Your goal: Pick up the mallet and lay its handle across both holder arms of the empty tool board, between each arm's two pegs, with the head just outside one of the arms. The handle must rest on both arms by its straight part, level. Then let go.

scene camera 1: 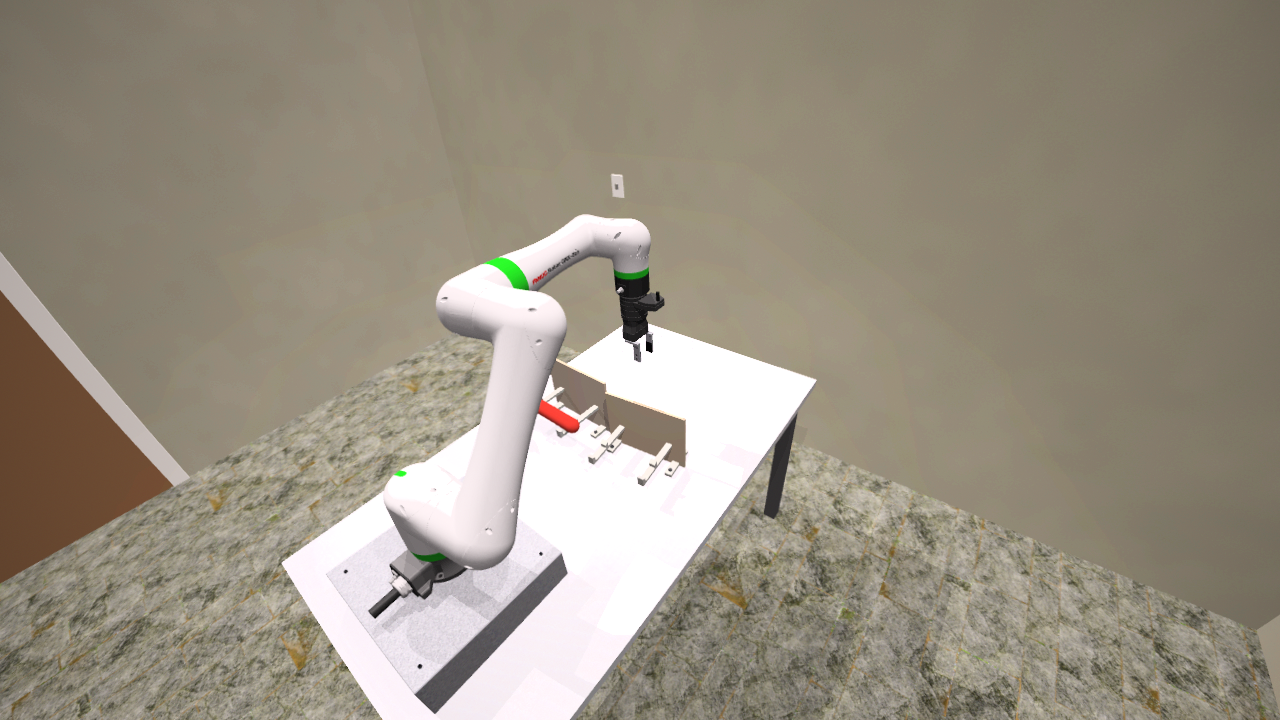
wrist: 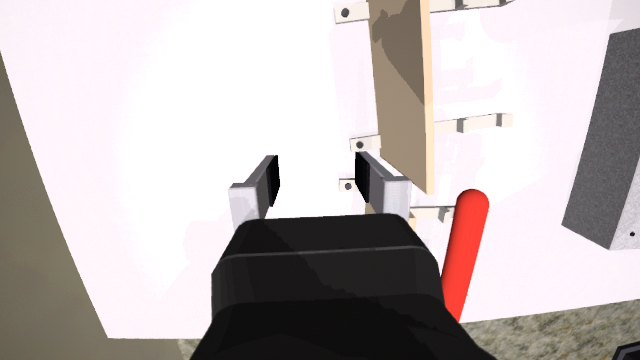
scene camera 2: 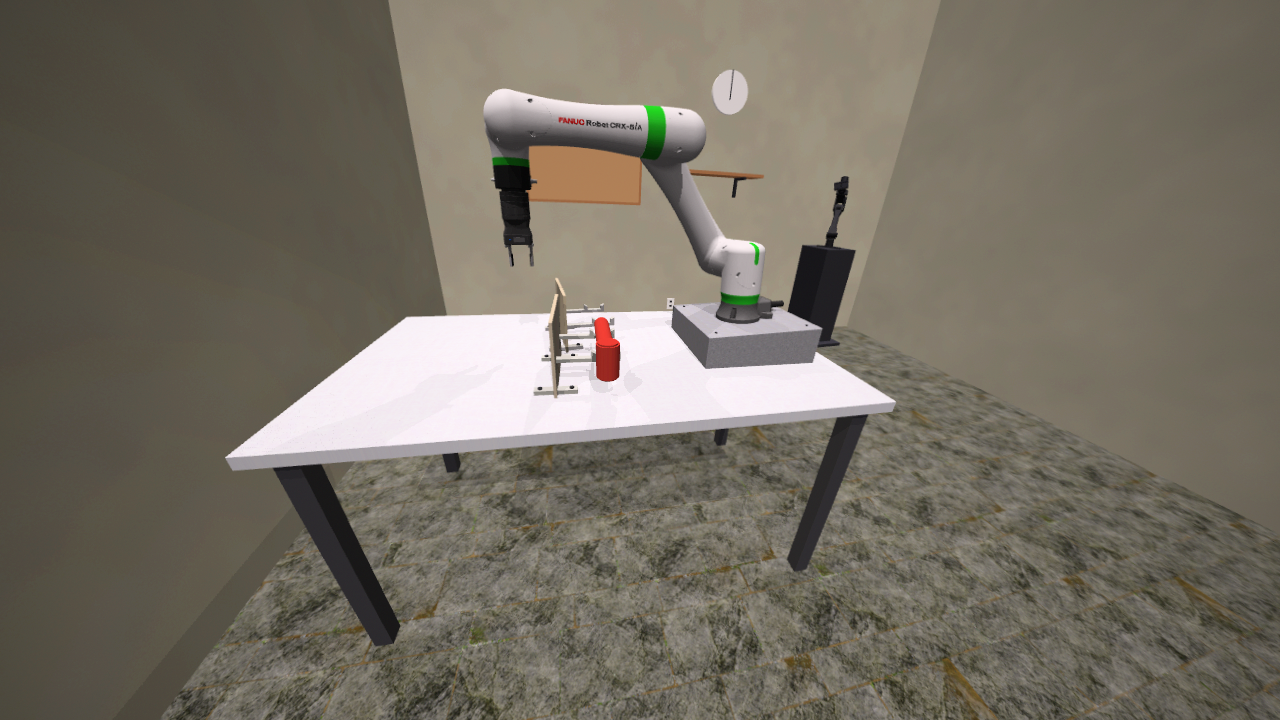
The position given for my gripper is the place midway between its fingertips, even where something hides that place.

Note:
I see my gripper point(scene camera 2: 522, 265), a red mallet point(scene camera 2: 607, 349), a tool board point(scene camera 1: 661, 434) and a tool board point(scene camera 1: 574, 389).
The red mallet is seen too in the wrist view point(wrist: 471, 208). My gripper also shows in scene camera 1 point(scene camera 1: 643, 356) and in the wrist view point(wrist: 317, 169).

